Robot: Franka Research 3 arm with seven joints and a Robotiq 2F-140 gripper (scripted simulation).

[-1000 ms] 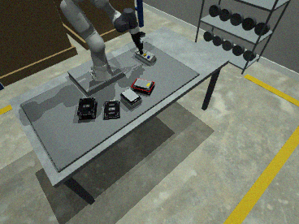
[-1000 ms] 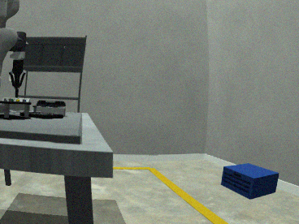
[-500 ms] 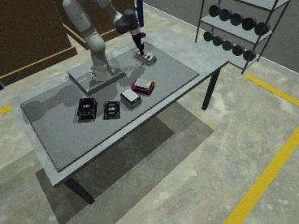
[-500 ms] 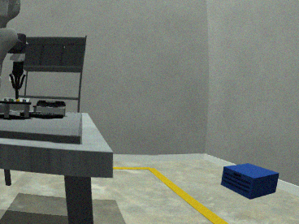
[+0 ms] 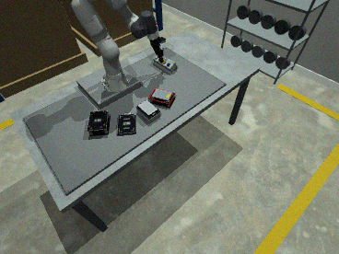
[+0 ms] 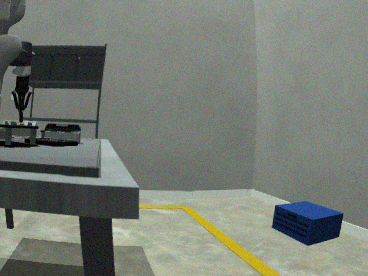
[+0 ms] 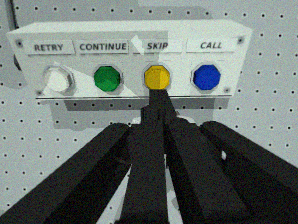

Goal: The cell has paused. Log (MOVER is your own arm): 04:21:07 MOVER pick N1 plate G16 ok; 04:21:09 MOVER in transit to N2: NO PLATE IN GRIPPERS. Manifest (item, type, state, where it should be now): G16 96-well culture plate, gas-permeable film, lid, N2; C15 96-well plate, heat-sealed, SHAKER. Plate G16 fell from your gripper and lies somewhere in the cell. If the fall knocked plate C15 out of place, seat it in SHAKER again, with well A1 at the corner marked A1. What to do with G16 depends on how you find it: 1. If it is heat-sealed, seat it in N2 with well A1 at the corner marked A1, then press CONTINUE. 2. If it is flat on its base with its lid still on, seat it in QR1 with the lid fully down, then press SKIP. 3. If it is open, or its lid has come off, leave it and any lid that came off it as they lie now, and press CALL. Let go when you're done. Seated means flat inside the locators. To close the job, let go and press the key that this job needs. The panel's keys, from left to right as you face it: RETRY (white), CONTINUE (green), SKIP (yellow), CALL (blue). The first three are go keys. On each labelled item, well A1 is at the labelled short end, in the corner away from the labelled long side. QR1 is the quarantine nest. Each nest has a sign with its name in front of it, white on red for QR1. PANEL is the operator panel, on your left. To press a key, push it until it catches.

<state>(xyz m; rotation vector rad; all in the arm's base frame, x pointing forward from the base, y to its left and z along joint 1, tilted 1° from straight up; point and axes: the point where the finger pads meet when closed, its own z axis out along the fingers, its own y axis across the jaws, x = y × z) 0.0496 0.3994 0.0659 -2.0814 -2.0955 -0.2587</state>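
Now: the yellow SKIP key 40 mm below my hand and 30 mm to the left of it. Also, from my hand: green CONTINUE key (50 mm behind, 40 mm below, 30 mm to the left); white RETRY key (100 mm behind, 40 mm below, 30 mm to the left); blue CALL key (50 mm ahead, 40 mm below, 30 mm to the left).
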